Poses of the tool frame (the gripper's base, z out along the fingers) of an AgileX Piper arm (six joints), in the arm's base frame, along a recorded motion.
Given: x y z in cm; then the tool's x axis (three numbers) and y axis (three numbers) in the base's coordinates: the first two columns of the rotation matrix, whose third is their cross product.
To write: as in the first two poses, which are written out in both.
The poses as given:
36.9 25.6 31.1 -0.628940 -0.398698 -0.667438 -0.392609 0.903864 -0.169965
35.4 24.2 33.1 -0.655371 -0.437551 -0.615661 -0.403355 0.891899 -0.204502
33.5 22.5 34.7 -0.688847 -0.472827 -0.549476 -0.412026 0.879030 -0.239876
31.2 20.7 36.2 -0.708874 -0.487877 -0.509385 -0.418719 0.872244 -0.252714
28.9 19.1 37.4 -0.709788 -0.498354 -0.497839 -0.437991 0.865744 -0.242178
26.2 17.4 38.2 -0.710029 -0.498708 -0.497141 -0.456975 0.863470 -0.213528
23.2 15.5 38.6 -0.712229 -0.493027 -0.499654 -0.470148 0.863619 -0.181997
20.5 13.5 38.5 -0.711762 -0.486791 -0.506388 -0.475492 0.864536 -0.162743
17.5 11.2 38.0 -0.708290 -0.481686 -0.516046 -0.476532 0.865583 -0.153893
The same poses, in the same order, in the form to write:
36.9 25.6 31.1 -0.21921 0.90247 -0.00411 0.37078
35.4 24.2 33.1 -0.23116 0.90943 -0.02479 0.34479
33.5 22.5 34.7 -0.24107 0.91763 -0.04869 0.31219
31.2 20.7 36.2 -0.24570 0.92246 -0.05924 0.29188
28.9 19.1 37.4 -0.25359 0.92308 -0.05309 0.28425
26.2 17.4 38.2 -0.25860 0.92392 -0.03733 0.27949
23.2 15.5 38.6 -0.26031 0.92503 -0.02073 0.27591
20.5 13.5 38.5 -0.26005 0.92508 -0.01021 0.27657
17.5 11.2 38.0 -0.25921 0.92419 -0.00459 0.28048

